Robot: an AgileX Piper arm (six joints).
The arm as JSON. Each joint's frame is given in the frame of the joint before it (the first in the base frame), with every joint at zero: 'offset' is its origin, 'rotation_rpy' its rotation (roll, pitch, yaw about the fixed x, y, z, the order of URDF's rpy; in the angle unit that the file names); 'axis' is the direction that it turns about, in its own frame. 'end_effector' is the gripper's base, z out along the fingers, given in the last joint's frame.
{
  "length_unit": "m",
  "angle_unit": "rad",
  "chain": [
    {
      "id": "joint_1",
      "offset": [
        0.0,
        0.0,
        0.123
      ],
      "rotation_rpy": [
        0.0,
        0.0,
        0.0
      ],
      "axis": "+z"
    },
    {
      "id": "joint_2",
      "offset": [
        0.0,
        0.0,
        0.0
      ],
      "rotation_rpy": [
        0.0,
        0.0,
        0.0
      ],
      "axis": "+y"
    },
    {
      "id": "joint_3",
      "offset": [
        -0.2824,
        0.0,
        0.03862
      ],
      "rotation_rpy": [
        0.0,
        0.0,
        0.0
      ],
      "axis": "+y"
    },
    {
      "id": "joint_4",
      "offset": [
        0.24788,
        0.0,
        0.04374
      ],
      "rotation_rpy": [
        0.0,
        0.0,
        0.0
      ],
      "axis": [
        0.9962,
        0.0,
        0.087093
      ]
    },
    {
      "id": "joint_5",
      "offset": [
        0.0,
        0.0,
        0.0
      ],
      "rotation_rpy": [
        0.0,
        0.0,
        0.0
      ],
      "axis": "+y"
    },
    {
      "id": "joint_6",
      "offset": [
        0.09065,
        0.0,
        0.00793
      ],
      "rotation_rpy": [
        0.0,
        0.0,
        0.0
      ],
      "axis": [
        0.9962,
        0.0,
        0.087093
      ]
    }
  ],
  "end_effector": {
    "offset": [
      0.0,
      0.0,
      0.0
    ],
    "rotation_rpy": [
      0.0,
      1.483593,
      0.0
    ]
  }
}
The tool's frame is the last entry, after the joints.
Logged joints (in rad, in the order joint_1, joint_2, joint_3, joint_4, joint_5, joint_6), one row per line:
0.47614, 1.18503, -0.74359, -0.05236, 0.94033, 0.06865
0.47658, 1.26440, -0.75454, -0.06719, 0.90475, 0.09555
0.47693, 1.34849, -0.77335, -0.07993, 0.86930, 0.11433
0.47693, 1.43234, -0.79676, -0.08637, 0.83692, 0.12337
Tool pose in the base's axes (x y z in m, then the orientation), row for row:
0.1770, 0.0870, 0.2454, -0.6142, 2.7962, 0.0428
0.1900, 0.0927, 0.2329, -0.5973, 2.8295, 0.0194
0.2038, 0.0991, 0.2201, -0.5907, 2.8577, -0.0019
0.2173, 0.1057, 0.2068, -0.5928, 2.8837, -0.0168
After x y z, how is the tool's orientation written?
As a rotation vector, in radians.
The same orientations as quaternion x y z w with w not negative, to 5 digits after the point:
-0.21244, 0.96716, 0.01480, 0.13876
-0.20493, 0.97080, 0.00666, 0.12451
-0.20116, 0.97319, -0.00065, 0.11151
-0.20037, 0.97473, -0.00568, 0.09861

